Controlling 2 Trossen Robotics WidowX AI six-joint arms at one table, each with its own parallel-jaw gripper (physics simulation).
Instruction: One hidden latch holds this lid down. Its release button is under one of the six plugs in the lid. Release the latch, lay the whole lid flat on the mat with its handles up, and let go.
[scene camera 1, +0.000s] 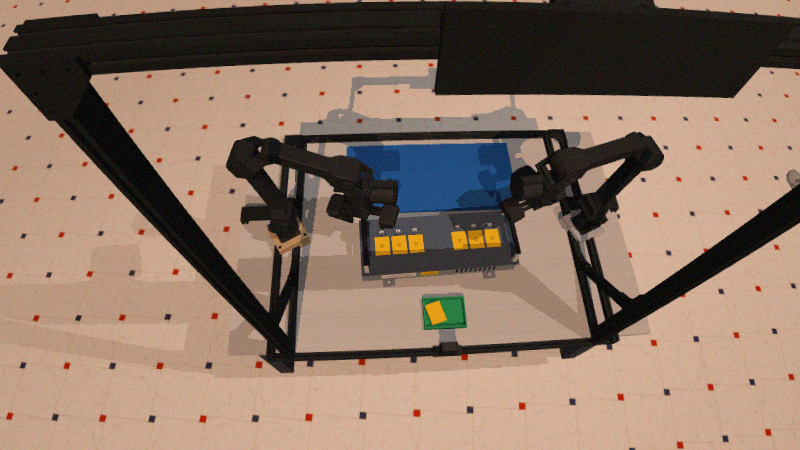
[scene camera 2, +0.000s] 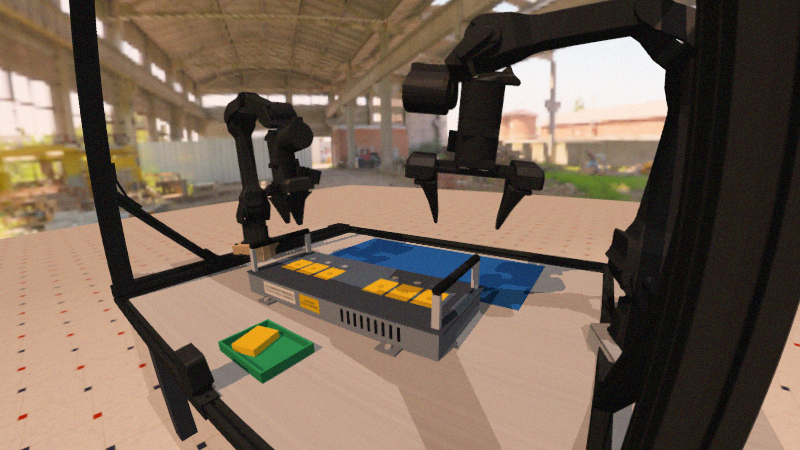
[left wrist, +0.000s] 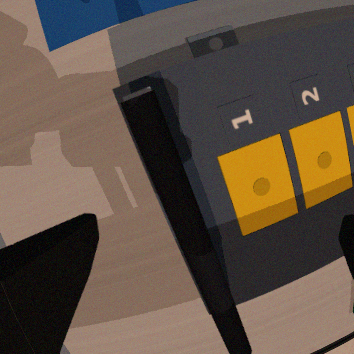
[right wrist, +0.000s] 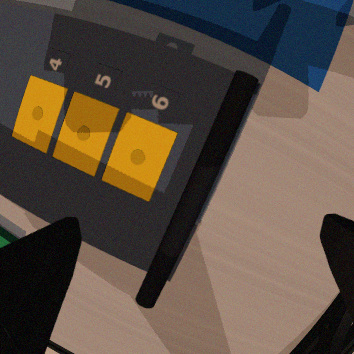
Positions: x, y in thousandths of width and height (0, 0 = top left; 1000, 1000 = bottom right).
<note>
My left gripper (scene camera 2: 367, 499) is open and holds nothing. Further things: my right gripper (scene camera 2: 583, 501), a lid plug (right wrist: 400, 419) and a lid plug (right wrist: 120, 284).
My left gripper shows as well in scene camera 1 (scene camera 1: 461, 499) and in the left wrist view (left wrist: 637, 648). My right gripper shows as well in scene camera 1 (scene camera 1: 649, 472) and in the right wrist view (right wrist: 575, 648).
</note>
